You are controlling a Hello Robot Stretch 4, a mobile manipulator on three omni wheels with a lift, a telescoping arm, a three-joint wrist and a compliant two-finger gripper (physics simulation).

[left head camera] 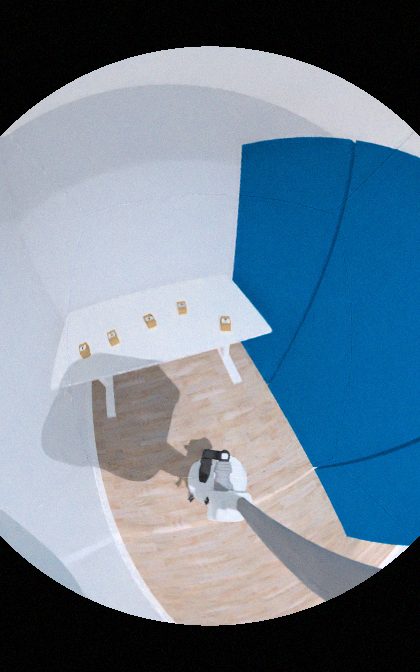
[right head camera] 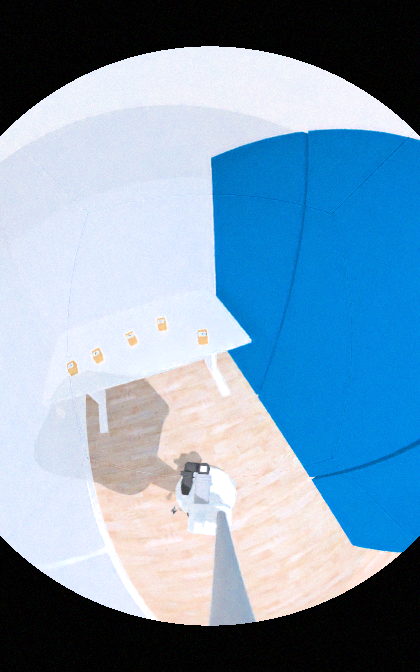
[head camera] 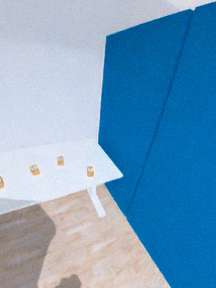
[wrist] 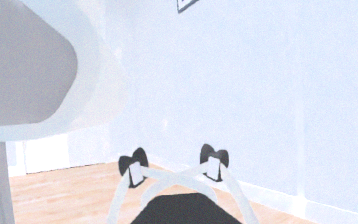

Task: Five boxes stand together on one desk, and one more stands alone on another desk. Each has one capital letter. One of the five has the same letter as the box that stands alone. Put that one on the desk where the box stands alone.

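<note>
Five small tan boxes with white labels stand apart on a white desk. From left to right they are the first box, the second box, the middle box, the fourth box and the right-end box. Their letters are too small to read. My gripper is open and empty, beside my base, away from the desk. The lone box and its desk do not show.
A tall blue partition meets the desk's right end and runs along my right side. A pale wall stands behind and left of the desk. The desk's legs reach the wooden floor.
</note>
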